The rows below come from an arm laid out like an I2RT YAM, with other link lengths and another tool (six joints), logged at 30 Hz.
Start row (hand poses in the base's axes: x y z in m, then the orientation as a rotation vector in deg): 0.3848, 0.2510, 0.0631, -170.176, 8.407, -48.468
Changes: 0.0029, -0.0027, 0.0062, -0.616, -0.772, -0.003; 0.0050, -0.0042, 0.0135, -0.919, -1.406, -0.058; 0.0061, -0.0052, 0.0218, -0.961, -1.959, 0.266; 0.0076, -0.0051, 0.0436, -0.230, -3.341, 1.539; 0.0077, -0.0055, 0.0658, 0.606, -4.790, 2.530; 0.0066, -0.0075, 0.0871, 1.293, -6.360, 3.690; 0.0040, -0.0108, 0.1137, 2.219, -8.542, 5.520; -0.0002, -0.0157, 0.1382, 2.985, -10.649, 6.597; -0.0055, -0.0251, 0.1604, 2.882, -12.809, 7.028; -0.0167, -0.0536, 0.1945, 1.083, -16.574, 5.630; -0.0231, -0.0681, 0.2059, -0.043, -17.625, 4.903; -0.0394, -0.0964, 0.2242, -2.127, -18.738, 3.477; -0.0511, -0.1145, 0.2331, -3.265, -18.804, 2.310; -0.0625, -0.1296, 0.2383, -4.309, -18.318, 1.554; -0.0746, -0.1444, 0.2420, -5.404, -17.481, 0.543; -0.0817, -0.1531, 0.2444, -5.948, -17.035, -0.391; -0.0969, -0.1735, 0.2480, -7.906, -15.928, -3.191; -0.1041, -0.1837, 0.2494, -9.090, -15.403, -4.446; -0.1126, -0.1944, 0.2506, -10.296, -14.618, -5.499; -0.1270, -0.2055, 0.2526, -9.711, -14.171, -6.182; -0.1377, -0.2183, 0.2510, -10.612, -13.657, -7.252; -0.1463, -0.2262, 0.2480, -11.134, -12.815, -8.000
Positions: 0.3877, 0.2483, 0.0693, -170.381, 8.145, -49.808; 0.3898, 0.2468, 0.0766, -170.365, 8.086, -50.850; 0.3909, 0.2458, 0.0849, -170.073, 7.560, -51.641; 0.3924, 0.2459, 0.1067, -168.470, 5.880, -53.258; 0.3925, 0.2455, 0.1289, -166.767, 4.675, -54.936; 0.3914, 0.2435, 0.1502, -165.074, 3.171, -56.784; 0.3888, 0.2402, 0.1768, -162.646, 0.778, -59.271; 0.3846, 0.2353, 0.2013, -160.519, -0.557, -61.756; 0.3793, 0.2259, 0.2235, -159.225, -1.311, -64.711; 0.3681, 0.1974, 0.2576, -158.725, -0.196, -70.852; 0.3617, 0.1829, 0.2690, -159.147, 0.351, -72.905; 0.3454, 0.1546, 0.2873, -160.456, 1.538, -75.610; 0.3337, 0.1365, 0.2962, -161.610, 2.804, -76.415; 0.3223, 0.1214, 0.3014, 162.962, -3.533, 76.330; 0.3102, 0.1066, 0.3051, 162.202, -4.587, 74.677; 0.3031, 0.0979, 0.3075, 161.698, -5.743, 73.787; 0.2879, 0.0775, 0.3111, 159.697, -8.983, 71.350; 0.2807, 0.0673, 0.3125, 158.519, -10.259, 70.127; 0.2722, 0.0566, 0.3137, 157.522, -11.227, 68.558; 0.2578, 0.0455, 0.3157, 158.029, -12.496, 68.058; 0.2471, 0.0327, 0.3141, 157.116, -13.599, 66.971; 0.2385, 0.0248, 0.3111, 156.820, -14.433, 65.575
